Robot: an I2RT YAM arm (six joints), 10 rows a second.
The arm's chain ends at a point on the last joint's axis. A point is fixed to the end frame.
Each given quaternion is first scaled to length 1.
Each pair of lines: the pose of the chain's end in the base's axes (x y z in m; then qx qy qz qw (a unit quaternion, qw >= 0)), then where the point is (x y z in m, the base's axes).
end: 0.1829, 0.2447, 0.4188, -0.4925, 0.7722, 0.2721, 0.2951
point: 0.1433 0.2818 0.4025
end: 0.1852, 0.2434, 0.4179, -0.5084, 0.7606, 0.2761, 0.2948
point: 0.1444 0.2790 0.4013
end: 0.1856, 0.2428, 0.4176, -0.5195, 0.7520, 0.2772, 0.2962
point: 0.1441 0.2774 0.4005
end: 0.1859, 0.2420, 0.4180, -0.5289, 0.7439, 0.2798, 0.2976
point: 0.1437 0.2757 0.4007
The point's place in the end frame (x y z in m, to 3 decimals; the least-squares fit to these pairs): 0.003 0.048 0.030
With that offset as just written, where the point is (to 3 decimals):
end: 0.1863, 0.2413, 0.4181, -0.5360, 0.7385, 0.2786, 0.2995
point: 0.144 0.274 0.400
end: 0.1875, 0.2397, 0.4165, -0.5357, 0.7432, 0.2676, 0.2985
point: 0.146 0.273 0.398
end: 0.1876, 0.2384, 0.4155, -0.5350, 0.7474, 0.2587, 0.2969
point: 0.146 0.272 0.396
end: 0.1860, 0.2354, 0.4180, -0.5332, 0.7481, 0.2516, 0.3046
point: 0.145 0.269 0.398
